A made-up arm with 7 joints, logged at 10 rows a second.
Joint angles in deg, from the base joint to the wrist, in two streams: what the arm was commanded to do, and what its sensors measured. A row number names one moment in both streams.
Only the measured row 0 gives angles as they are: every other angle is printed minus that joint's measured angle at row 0.
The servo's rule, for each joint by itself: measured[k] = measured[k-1] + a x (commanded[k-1-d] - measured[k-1]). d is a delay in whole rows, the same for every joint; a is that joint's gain. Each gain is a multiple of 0.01, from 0.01 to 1. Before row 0 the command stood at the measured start. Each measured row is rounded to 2 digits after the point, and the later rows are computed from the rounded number. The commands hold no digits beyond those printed.
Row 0, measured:
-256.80, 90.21, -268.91, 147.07, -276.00, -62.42, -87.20
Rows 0 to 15, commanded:
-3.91, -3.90, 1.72, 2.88, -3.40, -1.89, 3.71
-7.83, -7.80, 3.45, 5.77, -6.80, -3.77, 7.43
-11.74, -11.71, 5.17, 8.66, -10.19, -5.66, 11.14
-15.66, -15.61, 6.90, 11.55, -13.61, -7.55, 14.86
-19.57, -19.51, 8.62, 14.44, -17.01, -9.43, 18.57
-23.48, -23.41, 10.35, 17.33, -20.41, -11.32, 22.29
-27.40, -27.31, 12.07, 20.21, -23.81, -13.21, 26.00
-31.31, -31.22, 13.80, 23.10, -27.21, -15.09, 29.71
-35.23, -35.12, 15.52, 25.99, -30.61, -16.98, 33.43
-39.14, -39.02, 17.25, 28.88, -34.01, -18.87, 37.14
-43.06, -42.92, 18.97, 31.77, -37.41, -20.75, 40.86
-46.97, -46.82, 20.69, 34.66, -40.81, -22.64, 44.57
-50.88, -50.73, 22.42, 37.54, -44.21, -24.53, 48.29
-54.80, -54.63, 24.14, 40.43, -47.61, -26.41, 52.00
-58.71, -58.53, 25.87, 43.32, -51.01, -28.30, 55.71
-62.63, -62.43, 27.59, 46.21, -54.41, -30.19, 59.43
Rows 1 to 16, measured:
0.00, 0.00, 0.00, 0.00, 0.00, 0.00, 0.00
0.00, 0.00, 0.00, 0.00, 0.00, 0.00, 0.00
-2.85, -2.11, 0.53, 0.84, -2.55, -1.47, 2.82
-6.49, -5.18, 1.44, 2.27, -5.74, -3.26, 6.32
-10.32, -8.71, 2.60, 4.12, -9.08, -5.13, 9.98
-14.22, -12.44, 3.93, 6.27, -12.48, -7.02, 13.69
-18.13, -16.26, 5.38, 8.64, -15.88, -8.90, 17.40
-22.04, -20.12, 6.92, 11.16, -19.28, -10.79, 21.12
-25.95, -24.00, 8.52, 13.78, -22.68, -12.68, 24.83
-29.86, -27.90, 10.16, 16.48, -26.08, -14.56, 28.54
-33.78, -31.80, 11.82, 19.24, -29.48, -16.45, 32.26
-37.69, -35.70, 13.50, 22.04, -32.88, -18.34, 35.97
-41.61, -39.60, 15.20, 24.86, -36.28, -20.22, 39.69
-45.52, -43.50, 16.90, 27.70, -39.68, -22.11, 43.40
-49.43, -47.40, 18.61, 30.55, -43.08, -24.00, 47.12
-53.35, -51.30, 20.32, 33.42, -46.48, -25.88, 50.83
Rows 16 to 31, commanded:
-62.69, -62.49, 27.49, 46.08, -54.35, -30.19, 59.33
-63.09, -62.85, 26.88, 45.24, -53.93, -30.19, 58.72
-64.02, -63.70, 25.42, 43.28, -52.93, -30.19, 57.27
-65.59, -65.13, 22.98, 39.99, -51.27, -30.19, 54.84
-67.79, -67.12, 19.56, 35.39, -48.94, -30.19, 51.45
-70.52, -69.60, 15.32, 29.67, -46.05, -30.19, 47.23
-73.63, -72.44, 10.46, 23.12, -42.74, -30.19, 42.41
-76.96, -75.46, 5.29, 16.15, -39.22, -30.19, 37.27
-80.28, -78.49, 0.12, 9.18, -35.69, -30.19, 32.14
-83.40, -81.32, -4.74, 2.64, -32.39, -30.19, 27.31
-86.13, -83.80, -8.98, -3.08, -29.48, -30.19, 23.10
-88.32, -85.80, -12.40, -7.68, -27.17, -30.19, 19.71
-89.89, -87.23, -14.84, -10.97, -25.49, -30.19, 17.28
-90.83, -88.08, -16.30, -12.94, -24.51, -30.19, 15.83
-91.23, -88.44, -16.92, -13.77, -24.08, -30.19, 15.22
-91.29, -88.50, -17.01, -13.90, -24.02, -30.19, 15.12
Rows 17 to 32, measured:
-57.26, -55.20, 22.04, 36.29, -49.88, -27.77, 54.54
-61.18, -59.10, 23.76, 39.17, -53.28, -29.66, 58.26
-62.28, -60.93, 24.92, 41.17, -54.08, -30.07, 59.07
-62.87, -61.97, 25.53, 42.35, -53.97, -30.16, 58.80
-63.71, -62.90, 25.50, 42.62, -53.19, -30.18, 57.64
-65.08, -64.10, 24.72, 41.86, -51.75, -30.19, 55.51
-67.06, -65.73, 23.12, 39.98, -49.64, -30.19, 52.42
-69.59, -67.82, 20.70, 36.99, -46.95, -30.19, 48.48
-72.54, -70.31, 17.53, 32.97, -43.79, -30.19, 43.87
-75.77, -73.09, 13.74, 28.09, -40.36, -30.19, 38.85
-79.06, -76.01, 9.52, 22.61, -36.86, -30.19, 33.75
-82.23, -78.88, 5.10, 16.82, -33.51, -30.19, 28.86
-85.08, -81.54, 0.74, 11.05, -30.49, -30.19, 24.48
-87.45, -83.84, -3.33, 5.62, -28.00, -30.19, 20.85
-89.23, -85.67, -6.90, 0.81, -26.12, -30.19, 18.14
-90.40, -86.97, -9.81, -3.18, -24.91, -30.19, 16.38

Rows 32 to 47, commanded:
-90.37, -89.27, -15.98, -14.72, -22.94, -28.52, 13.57
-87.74, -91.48, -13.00, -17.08, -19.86, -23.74, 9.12
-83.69, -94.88, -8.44, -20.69, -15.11, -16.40, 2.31
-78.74, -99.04, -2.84, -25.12, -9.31, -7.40, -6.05
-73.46, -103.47, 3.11, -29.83, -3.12, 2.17, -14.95
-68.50, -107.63, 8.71, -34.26, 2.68, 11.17, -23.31
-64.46, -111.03, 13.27, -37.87, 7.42, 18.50, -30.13
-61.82, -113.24, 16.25, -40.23, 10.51, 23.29, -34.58
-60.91, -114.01, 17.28, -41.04, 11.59, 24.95, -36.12
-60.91, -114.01, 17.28, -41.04, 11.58, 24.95, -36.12
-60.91, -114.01, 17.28, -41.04, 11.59, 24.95, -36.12
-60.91, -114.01, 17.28, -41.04, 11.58, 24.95, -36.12
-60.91, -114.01, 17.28, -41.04, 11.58, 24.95, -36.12
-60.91, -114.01, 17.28, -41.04, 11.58, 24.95, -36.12
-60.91, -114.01, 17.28, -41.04, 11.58, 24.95, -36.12
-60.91, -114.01, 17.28, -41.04, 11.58, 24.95, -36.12
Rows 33 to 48, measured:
-91.01, -87.76, -12.01, -6.25, -24.29, -30.19, 15.50
-91.21, -88.16, -13.56, -8.47, -24.09, -30.19, 15.21
-90.60, -88.76, -14.31, -10.28, -23.23, -28.89, 13.96
-88.51, -90.23, -13.90, -12.25, -20.70, -24.87, 10.28
-84.99, -92.74, -12.21, -14.70, -16.51, -18.26, 4.22
-80.43, -96.14, -9.31, -17.72, -11.11, -9.79, -3.59
-75.34, -100.10, -5.46, -21.23, -5.12, -0.46, -12.22
-70.35, -104.17, -1.07, -25.01, 0.73, 8.61, -20.65
-66.05, -107.87, 3.38, -28.74, 5.75, 16.32, -27.85
-62.96, -110.77, 7.37, -32.07, 9.32, 21.76, -32.96
-61.46, -112.52, 10.44, -34.67, 11.02, 24.25, -35.36
-61.06, -113.32, 12.56, -36.52, 11.44, 24.80, -35.94
-60.95, -113.69, 14.02, -37.83, 11.55, 24.92, -36.08
-60.92, -113.86, 15.03, -38.76, 11.57, 24.94, -36.11
-60.91, -113.94, 15.73, -39.42, 11.58, 24.95, -36.12
-60.91, -113.98, 16.21, -39.89, 11.58, 24.95, -36.12

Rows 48 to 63, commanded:
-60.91, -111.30, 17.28, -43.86, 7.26, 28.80, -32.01
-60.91, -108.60, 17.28, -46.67, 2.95, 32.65, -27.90
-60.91, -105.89, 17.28, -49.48, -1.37, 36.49, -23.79
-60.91, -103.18, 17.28, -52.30, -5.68, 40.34, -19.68
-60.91, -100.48, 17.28, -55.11, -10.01, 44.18, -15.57
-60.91, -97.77, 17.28, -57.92, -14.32, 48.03, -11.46
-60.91, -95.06, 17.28, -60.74, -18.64, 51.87, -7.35
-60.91, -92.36, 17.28, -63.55, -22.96, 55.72, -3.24
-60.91, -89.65, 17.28, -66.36, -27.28, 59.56, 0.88
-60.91, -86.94, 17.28, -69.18, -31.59, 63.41, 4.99
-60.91, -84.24, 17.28, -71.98, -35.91, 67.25, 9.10
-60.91, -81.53, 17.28, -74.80, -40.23, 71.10, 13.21
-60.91, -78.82, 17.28, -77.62, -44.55, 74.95, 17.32
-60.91, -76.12, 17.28, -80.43, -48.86, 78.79, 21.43
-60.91, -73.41, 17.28, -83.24, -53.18, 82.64, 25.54
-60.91, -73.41, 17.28, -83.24, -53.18, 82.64, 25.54
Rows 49 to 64, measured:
-60.91, -114.00, 16.54, -40.22, 11.58, 24.95, -36.12
-60.91, -114.01, 16.77, -40.46, 11.58, 24.95, -36.12
-60.91, -112.55, 16.93, -41.45, 8.34, 27.95, -33.00
-60.91, -110.42, 17.04, -42.96, 4.30, 31.62, -29.12
-60.91, -107.97, 17.11, -44.85, 0.05, 35.42, -25.07
-60.91, -105.38, 17.16, -47.01, -4.25, 39.26, -20.97
-60.91, -102.73, 17.20, -49.36, -8.57, 43.10, -16.87
-60.91, -100.05, 17.22, -51.84, -12.88, 46.95, -12.76
-60.91, -97.36, 17.24, -54.42, -17.20, 50.79, -8.65
-60.91, -94.66, 17.25, -57.07, -21.52, 54.64, -4.54
-60.91, -91.95, 17.26, -59.76, -25.84, 58.48, -0.42
-60.91, -89.24, 17.27, -62.49, -30.15, 62.33, 3.69
-60.91, -86.54, 17.27, -65.24, -34.47, 66.17, 7.80
-60.91, -83.83, 17.27, -68.01, -38.79, 70.02, 11.91
-60.91, -81.12, 17.27, -70.80, -43.11, 73.87, 16.02
-60.91, -78.42, 17.27, -73.59, -47.42, 77.71, 20.13

